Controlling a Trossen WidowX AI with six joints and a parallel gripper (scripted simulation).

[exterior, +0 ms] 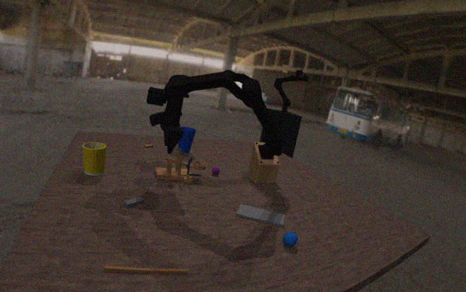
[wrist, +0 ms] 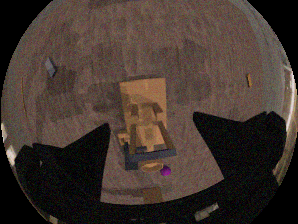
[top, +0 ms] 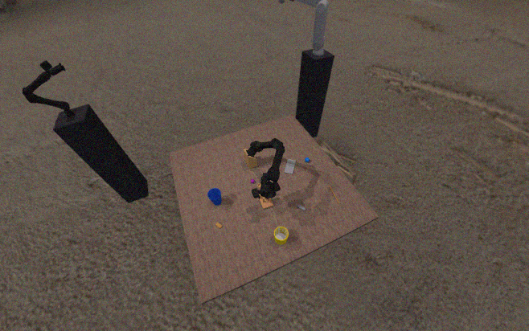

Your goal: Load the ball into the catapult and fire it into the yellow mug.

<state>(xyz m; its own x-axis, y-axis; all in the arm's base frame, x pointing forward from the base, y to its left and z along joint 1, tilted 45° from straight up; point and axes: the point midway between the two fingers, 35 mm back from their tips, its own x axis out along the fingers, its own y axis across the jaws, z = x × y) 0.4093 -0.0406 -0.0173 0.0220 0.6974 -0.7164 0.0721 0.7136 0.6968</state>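
My gripper tip is now 22 cm past the small purple ball, 9 cm above it and 2 cm to the left of it. From my gripper tip the other things lie so: yellow mug: 28 cm ahead, 8 cm below, 2 cm to the right; then small grey block: 22 cm to the left, 14 cm ahead, 10 cm below; then catapult: 7 cm behind, 5 cm below, 3 cm to the left.
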